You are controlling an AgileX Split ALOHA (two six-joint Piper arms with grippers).
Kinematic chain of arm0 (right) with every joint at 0, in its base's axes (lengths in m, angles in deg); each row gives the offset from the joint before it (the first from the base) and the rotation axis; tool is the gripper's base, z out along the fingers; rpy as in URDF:
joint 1: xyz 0 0 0.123 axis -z
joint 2: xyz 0 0 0 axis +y
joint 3: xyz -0.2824 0 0.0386 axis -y
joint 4: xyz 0.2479 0 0.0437 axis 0.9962 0 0.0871
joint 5: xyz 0 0 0 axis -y
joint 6: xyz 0.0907 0 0.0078 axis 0.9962 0 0.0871
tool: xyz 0 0 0 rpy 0 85 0
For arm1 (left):
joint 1: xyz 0 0 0.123 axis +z
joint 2: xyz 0 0 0 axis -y
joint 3: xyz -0.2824 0 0.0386 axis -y
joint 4: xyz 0.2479 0 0.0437 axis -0.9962 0 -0.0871
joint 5: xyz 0 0 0 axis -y
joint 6: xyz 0.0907 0 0.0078 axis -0.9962 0 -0.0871
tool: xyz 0 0 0 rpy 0 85 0
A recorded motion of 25 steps. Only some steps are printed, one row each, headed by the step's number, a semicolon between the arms.
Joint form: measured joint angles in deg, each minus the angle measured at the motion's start. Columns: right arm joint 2, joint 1, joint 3, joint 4, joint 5, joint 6; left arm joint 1, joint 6, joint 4, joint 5, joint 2, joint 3.
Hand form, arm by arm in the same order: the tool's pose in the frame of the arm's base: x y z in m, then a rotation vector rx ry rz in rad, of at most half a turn. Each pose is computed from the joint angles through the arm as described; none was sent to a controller.
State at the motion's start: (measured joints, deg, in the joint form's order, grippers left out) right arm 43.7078 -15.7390 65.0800 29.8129 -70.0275 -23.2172; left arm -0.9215 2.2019 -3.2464 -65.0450 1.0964 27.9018
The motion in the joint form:
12: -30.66 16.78 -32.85 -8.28 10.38 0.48; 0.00 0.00 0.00 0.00 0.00 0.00
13: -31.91 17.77 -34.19 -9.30 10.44 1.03; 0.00 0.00 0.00 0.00 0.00 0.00
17: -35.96 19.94 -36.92 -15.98 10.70 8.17; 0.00 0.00 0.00 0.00 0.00 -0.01
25: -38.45 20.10 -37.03 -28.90 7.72 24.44; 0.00 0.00 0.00 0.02 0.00 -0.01
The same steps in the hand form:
12: 0.0257 0.0284 0.2992 -0.3770 2.0980 0.2192; -0.0095 0.0048 0.2676 -0.0290 2.1113 0.0360
13: 0.0244 0.0267 0.2925 -0.3502 2.1075 0.1937; -0.0095 0.0048 0.2676 -0.0290 2.1113 0.0360
17: 0.0183 0.0174 0.2779 -0.1886 2.1291 0.0990; -0.0095 0.0048 0.2676 -0.0290 2.1114 0.0360
25: 0.0089 0.0006 0.2720 0.1058 2.1705 -0.0117; -0.0095 0.0048 0.2676 -0.0290 2.1111 0.0360

